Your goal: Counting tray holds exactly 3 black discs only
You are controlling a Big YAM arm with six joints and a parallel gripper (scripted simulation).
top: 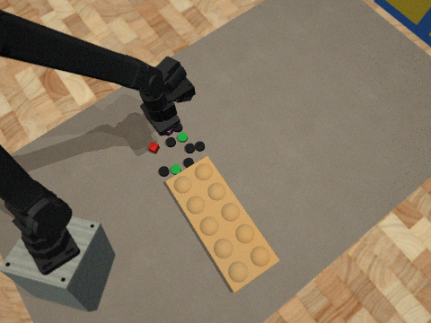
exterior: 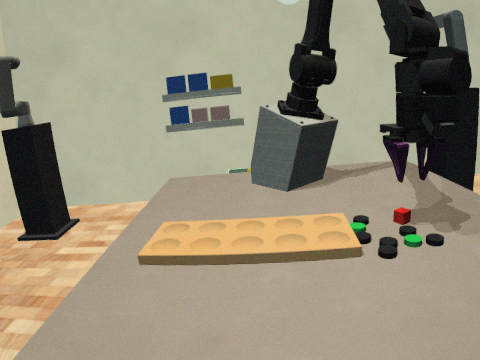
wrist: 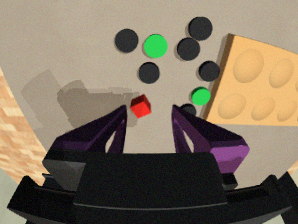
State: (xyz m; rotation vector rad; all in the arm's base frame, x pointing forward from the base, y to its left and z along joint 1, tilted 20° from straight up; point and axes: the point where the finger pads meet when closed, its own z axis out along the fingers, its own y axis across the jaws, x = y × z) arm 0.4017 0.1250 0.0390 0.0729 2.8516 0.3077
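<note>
Now: the red cube 100 mm below my hand, 60 mm behind it and 20 mm to the left of it. The rest, counted from my hand: counting tray (300 mm to the right, 100 mm below, 30 mm behind).
</note>
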